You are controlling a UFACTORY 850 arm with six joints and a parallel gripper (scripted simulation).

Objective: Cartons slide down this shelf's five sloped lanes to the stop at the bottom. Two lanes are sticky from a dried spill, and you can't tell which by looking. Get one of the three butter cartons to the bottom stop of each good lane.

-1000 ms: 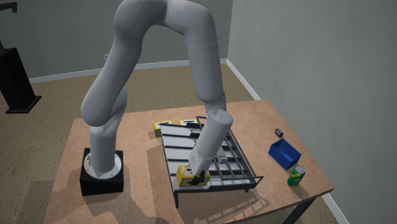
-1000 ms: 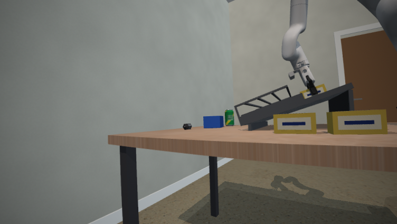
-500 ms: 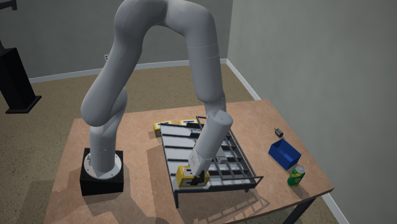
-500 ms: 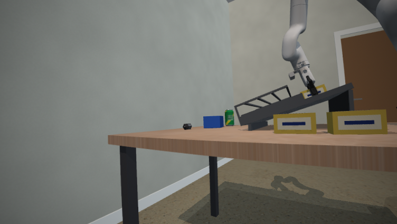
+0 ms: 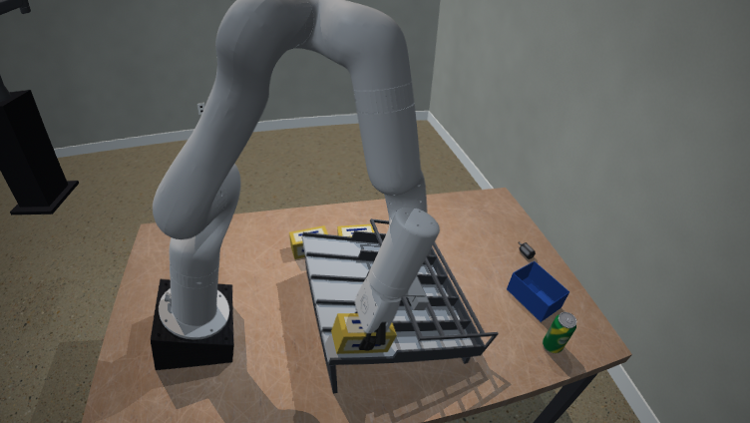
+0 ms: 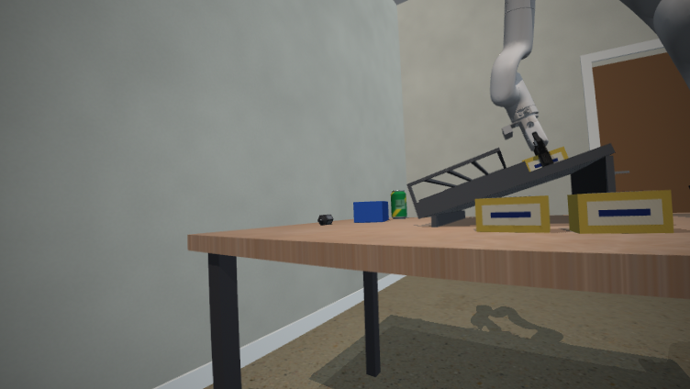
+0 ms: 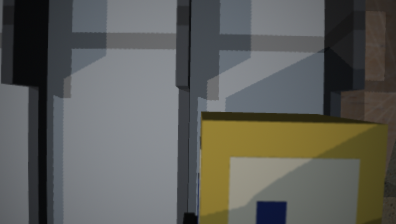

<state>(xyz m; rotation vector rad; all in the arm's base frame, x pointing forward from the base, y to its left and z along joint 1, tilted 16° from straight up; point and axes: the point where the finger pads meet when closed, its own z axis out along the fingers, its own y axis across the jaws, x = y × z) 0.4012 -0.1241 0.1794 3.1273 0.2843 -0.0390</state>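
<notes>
Right now my hand is 50 mm above the dark divider, 40 mm to the right of it and 20 mm past it. The rest, counted from my hand: small black object (600 mm ahead, 420 mm to the left, 160 mm below).
</notes>
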